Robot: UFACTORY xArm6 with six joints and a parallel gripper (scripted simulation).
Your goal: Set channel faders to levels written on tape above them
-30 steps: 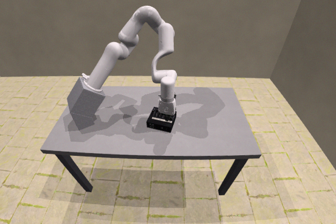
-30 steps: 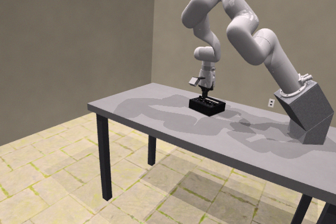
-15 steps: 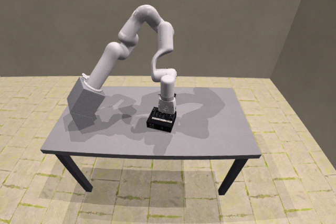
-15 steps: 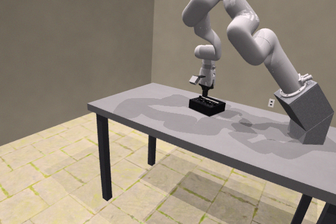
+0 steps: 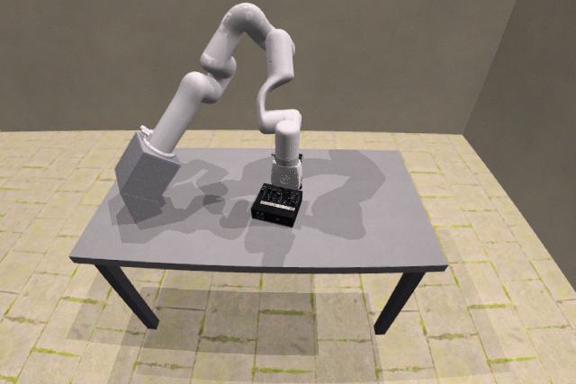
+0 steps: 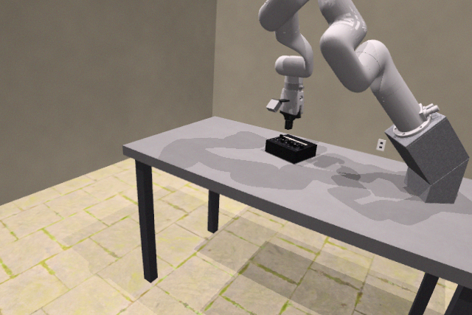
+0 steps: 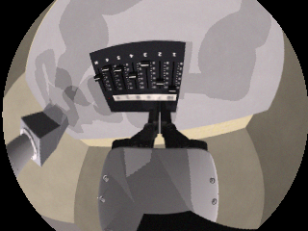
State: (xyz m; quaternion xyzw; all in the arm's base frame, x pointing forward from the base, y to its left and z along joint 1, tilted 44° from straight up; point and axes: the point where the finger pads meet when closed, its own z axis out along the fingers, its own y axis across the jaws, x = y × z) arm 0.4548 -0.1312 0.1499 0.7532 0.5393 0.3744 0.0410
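Now: hand 30 mm to the right of the fader cap and 50 mm above it. The rest, counted from my hand: fader (40 mm behind, 50 mm to the left, 50 mm below).
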